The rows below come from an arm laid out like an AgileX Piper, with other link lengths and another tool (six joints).
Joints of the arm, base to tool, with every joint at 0 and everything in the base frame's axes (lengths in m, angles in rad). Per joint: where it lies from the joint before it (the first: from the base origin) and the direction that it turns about. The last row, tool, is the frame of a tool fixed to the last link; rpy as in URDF.
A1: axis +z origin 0 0 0.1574
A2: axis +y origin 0 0 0
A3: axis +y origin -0.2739 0 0.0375
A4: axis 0.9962 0 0.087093 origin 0.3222 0 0.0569
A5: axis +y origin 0 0 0
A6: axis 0.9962 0 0.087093 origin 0.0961 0 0.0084
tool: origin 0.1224 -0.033 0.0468 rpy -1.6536 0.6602 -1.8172
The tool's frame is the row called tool.
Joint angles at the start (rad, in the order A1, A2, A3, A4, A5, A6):
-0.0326 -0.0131 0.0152 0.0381 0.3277 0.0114
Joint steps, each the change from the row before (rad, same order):
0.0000 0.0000 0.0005 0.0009 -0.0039 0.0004
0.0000 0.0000 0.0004 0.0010 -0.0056 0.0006
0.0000 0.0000 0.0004 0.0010 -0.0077 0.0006
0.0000 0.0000 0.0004 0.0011 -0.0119 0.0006
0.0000 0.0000 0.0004 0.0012 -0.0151 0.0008
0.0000 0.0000 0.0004 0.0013 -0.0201 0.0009
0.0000 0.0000 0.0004 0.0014 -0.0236 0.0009
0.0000 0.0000 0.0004 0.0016 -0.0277 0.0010
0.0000 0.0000 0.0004 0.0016 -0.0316 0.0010
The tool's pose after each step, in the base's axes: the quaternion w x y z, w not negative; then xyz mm. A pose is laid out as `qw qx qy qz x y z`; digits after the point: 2 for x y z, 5 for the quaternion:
0.46601 -0.28547 0.78169 -0.30051 271.47 -40.82 227.95
0.46822 -0.28425 0.78072 -0.30076 271.58 -40.86 228.93
0.47122 -0.28268 0.77925 -0.30135 271.72 -40.92 230.39
0.47581 -0.28041 0.77680 -0.30257 271.90 -41.01 232.79
0.48163 -0.27753 0.77361 -0.30420 272.08 -41.15 235.90
0.48932 -0.27376 0.76920 -0.30653 272.23 -41.35 240.13
0.49827 -0.26937 0.76386 -0.30933 272.31 -41.59 245.14
0.50871 -0.26417 0.75743 -0.31262 272.23 -41.89 251.07
0.52046 -0.25825 0.74986 -0.31645 271.94 -42.24 257.87

